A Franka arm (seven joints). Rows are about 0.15 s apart.
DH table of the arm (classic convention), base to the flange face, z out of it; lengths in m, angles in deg. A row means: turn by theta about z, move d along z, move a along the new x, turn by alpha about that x. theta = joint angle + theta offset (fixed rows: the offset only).
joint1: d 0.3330; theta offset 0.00; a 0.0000; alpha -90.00
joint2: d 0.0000; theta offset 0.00; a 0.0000; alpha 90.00
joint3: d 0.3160; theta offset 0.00; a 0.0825; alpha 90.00
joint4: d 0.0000; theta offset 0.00; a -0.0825; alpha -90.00
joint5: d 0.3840; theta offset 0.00; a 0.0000; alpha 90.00
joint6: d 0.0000; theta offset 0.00; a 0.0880; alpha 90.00
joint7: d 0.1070; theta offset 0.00; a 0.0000; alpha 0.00
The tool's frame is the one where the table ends.
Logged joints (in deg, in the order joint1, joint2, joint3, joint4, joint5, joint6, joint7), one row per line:
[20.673, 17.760, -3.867, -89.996, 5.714, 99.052, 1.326]
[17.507, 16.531, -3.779, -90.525, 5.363, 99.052, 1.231]
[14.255, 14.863, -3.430, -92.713, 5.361, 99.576, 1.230]
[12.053, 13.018, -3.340, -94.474, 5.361, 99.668, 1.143]
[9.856, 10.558, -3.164, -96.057, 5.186, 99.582, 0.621]
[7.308, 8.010, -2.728, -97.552, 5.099, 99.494, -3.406]
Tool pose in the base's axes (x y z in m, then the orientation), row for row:
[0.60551, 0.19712, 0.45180, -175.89, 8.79, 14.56]
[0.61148, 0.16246, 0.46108, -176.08, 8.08, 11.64]
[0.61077, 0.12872, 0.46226, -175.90, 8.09, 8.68]
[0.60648, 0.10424, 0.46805, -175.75, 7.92, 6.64]
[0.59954, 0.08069, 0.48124, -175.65, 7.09, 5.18]
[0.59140, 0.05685, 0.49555, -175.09, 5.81, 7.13]
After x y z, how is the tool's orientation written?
As angles about the fixed x, y, z axes (roll, pitch, yaw), in degrees.
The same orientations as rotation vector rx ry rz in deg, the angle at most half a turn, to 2 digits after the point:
[-175.11, -21.88, 14.26]
[-175.58, -17.47, 13.01]
[-175.59, -12.88, 12.89]
[-175.51, -9.73, 12.53]
[-175.47, -7.52, 11.17]
[-174.90, -10.51, 9.34]

